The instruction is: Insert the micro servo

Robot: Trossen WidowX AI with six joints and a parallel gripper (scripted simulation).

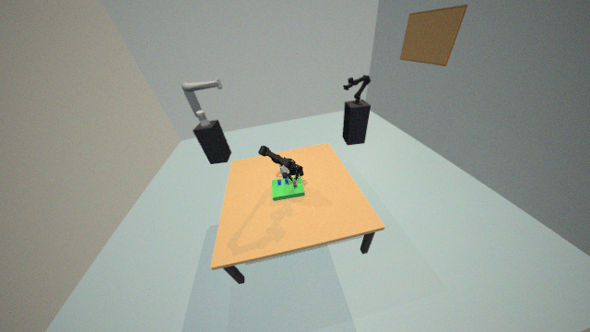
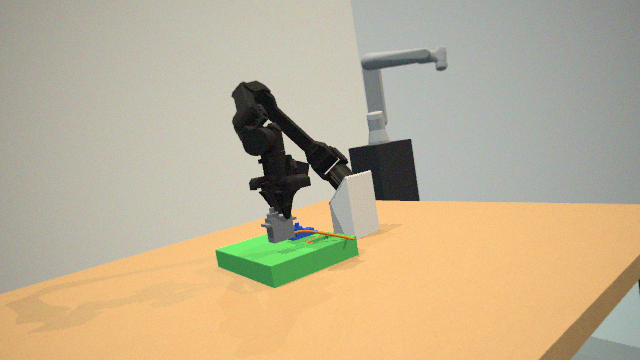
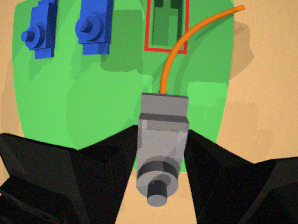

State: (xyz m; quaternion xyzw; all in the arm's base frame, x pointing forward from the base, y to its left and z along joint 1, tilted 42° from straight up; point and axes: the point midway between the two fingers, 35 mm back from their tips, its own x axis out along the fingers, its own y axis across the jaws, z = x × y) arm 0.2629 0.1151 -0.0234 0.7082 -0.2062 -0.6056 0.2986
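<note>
Now: the green deck 10 cm below my gripper tip, 7 cm to the right of it and 2 cm ahead of it.
</note>
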